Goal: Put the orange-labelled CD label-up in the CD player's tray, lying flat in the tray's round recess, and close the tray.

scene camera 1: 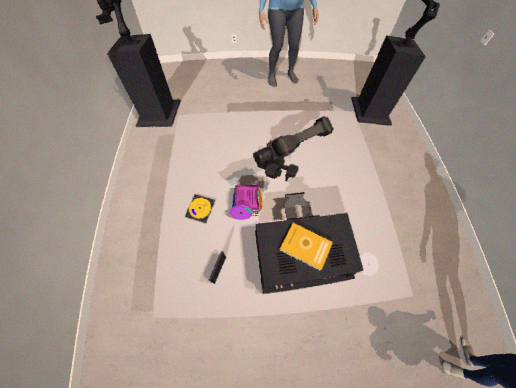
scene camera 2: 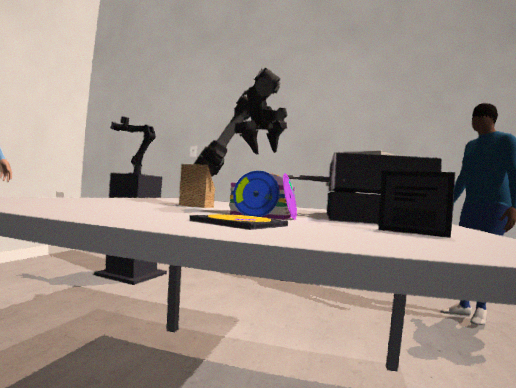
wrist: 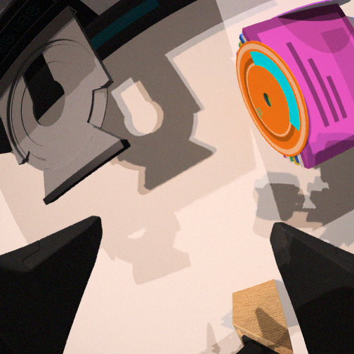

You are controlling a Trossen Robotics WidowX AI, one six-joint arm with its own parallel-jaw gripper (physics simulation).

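Seen in the pictures: gripper, fingertip midpoint: point(scene camera 1: 278, 178) point(scene camera 2: 266, 153); arm's base, link origin: point(scene camera 2: 199, 177).
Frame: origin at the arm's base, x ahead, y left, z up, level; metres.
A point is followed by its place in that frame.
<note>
The orange-labelled CD point(wrist: 276, 115) point(scene camera 1: 260, 199) {x 0.286, y -0.078, z -0.053 m} leans steeply against the side of a stack of CD cases point(wrist: 325, 95) point(scene camera 1: 246, 196) {x 0.289, y -0.151, z -0.019 m}, its label facing outward with a cyan arc on it. The CD player point(scene camera 1: 270, 240) {x 0.545, y -0.029, z 0.081 m} point(scene camera 2: 390, 171) is a black box. Its grey tray point(scene camera 1: 298, 204) {x 0.339, y 0.111, z 0.017 m} point(scene camera 2: 310, 178) {x 0.375, y 0.050, z 0.016 m} point(wrist: 75, 135) stands out of its front, and the round recess holds no disc. My gripper point(scene camera 1: 282, 174) {x 0.237, y 0.004, z 0.086 m} point(scene camera 2: 265, 151) {x 0.237, y 0.004, z 0.086 m} point(wrist: 189, 230) is open and empty, high above the table, between the stack and the tray in the wrist view's left-right direction.
A purple CD point(scene camera 1: 241, 213) point(scene camera 2: 289, 196) and a blue CD point(scene camera 2: 256, 185) {x 0.293, y -0.213, z -0.023 m} lean on the stack. A yellow CD point(scene camera 1: 200, 207) point(scene camera 2: 240, 218) lies on a black case. A black case point(scene camera 1: 217, 267) {x 0.660, y -0.258, z 0.000 m} point(scene camera 2: 417, 204) {x 0.661, y -0.269, z -0.043 m} stands upright. A wooden block point(scene camera 2: 196, 186) {x 0.014, y -0.036, z -0.033 m} point(wrist: 257, 310) stands nearby. An orange case point(scene camera 1: 306, 245) {x 0.569, y 0.121, z 0.105 m} lies on the player.
</note>
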